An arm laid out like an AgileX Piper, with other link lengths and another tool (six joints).
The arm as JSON. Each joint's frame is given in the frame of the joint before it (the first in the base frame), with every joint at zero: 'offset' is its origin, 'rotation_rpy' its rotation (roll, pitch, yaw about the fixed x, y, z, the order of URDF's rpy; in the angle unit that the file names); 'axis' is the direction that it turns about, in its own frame. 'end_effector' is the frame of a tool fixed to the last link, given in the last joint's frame.
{
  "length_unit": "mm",
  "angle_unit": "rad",
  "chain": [
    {
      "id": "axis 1",
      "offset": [
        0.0,
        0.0,
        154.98
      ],
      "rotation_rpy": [
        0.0,
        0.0,
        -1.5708
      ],
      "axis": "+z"
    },
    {
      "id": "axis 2",
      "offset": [
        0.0,
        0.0,
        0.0
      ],
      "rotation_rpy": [
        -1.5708,
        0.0,
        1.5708
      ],
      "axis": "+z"
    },
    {
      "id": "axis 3",
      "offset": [
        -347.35,
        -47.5,
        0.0
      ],
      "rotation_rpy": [
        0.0,
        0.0,
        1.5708
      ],
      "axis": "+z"
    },
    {
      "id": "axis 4",
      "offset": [
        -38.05,
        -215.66,
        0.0
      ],
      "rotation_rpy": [
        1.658,
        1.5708,
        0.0
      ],
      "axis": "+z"
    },
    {
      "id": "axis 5",
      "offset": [
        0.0,
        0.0,
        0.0
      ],
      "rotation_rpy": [
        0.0,
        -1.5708,
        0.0
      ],
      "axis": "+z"
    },
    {
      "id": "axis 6",
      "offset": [
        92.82,
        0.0,
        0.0
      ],
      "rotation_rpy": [
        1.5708,
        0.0,
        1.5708
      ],
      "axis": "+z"
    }
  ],
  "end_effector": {
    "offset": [
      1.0,
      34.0,
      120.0
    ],
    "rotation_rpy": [
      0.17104,
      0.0,
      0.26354
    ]
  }
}
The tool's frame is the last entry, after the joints.
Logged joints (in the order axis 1, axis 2, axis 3, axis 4, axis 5, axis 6), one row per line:
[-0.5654, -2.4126, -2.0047, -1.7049, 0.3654, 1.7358]
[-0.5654, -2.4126, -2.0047, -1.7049, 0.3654, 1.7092]
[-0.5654, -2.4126, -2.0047, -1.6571, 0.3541, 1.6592]
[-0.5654, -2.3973, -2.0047, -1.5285, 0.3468, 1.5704]
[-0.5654, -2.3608, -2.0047, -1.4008, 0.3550, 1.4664]
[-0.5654, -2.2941, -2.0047, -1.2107, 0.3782, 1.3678]
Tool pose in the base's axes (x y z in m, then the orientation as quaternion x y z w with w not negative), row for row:
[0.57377, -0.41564, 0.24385, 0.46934, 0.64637, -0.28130, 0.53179]
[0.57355, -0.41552, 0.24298, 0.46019, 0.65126, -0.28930, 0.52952]
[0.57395, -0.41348, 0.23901, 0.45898, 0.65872, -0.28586, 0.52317]
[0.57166, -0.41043, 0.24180, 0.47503, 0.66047, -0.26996, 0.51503]
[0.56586, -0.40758, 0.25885, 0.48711, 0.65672, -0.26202, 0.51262]
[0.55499, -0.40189, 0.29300, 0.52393, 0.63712, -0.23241, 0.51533]
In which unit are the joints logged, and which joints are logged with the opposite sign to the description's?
The joints are logged in radians. Opposite sign: axis 2.
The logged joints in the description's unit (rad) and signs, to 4 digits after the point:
[-0.5654, 2.4126, -2.0047, -1.7049, 0.3654, 1.7358]
[-0.5654, 2.4126, -2.0047, -1.7049, 0.3654, 1.7092]
[-0.5654, 2.4126, -2.0047, -1.6571, 0.3541, 1.6592]
[-0.5654, 2.3973, -2.0047, -1.5285, 0.3468, 1.5704]
[-0.5654, 2.3608, -2.0047, -1.4008, 0.3550, 1.4664]
[-0.5654, 2.2941, -2.0047, -1.2107, 0.3782, 1.3678]

